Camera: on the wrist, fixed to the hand. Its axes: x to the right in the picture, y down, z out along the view.
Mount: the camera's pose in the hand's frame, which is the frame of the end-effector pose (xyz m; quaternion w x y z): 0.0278 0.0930 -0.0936 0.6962 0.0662 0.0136 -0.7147
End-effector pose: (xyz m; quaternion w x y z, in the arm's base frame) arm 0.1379 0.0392 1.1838 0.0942 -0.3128 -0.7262 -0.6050
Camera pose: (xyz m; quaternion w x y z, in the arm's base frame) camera 0.1463 -0.0324 1.2978 0.3362 -0.3157 0.7678 0.4447
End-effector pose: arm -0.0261 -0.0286 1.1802 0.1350 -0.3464 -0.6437 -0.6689
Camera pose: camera -0.0151 -0.1231 1.2757 0.3524 -0.2369 0.7381 0.5243
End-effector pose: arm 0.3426 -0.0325 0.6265 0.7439 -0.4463 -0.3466 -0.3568
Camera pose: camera 0.4532 -0.0917 0.5771 0.2971 -0.0089 -0.5738 -0.7632
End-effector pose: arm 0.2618 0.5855 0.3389 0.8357 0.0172 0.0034 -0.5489
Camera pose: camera 0.3594 0.5999 0.2470 0.1883 0.0723 -0.0103 -0.9794
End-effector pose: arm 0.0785 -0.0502 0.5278 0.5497 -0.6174 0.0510 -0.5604
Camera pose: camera 0.0701 -0.1636 0.4553 0.0224 -0.4223 -0.4354 -0.7948
